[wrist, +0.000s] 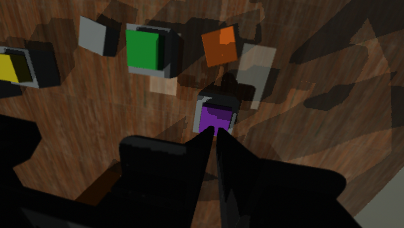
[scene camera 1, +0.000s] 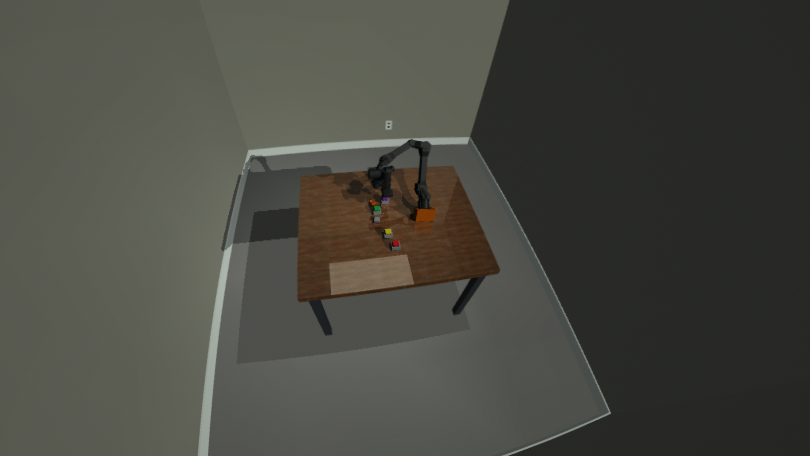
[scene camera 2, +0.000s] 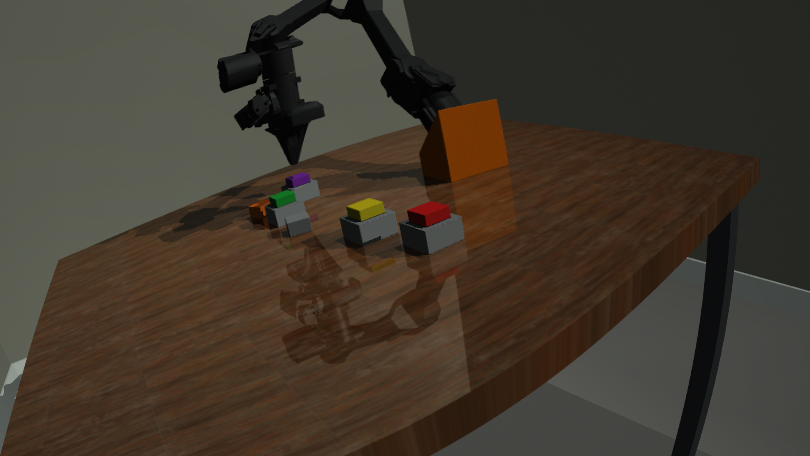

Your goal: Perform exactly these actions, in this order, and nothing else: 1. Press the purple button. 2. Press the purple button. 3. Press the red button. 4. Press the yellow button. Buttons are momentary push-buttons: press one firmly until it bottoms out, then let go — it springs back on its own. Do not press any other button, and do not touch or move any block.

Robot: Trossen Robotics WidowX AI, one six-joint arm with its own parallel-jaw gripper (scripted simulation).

Labels:
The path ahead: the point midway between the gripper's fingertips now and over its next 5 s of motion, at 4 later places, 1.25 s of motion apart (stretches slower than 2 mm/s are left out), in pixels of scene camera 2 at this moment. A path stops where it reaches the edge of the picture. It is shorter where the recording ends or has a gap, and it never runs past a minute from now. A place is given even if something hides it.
My gripper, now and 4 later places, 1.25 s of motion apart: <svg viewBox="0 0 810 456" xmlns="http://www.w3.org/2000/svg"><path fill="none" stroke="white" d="M294 164L297 176L311 120L426 194L425 196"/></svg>

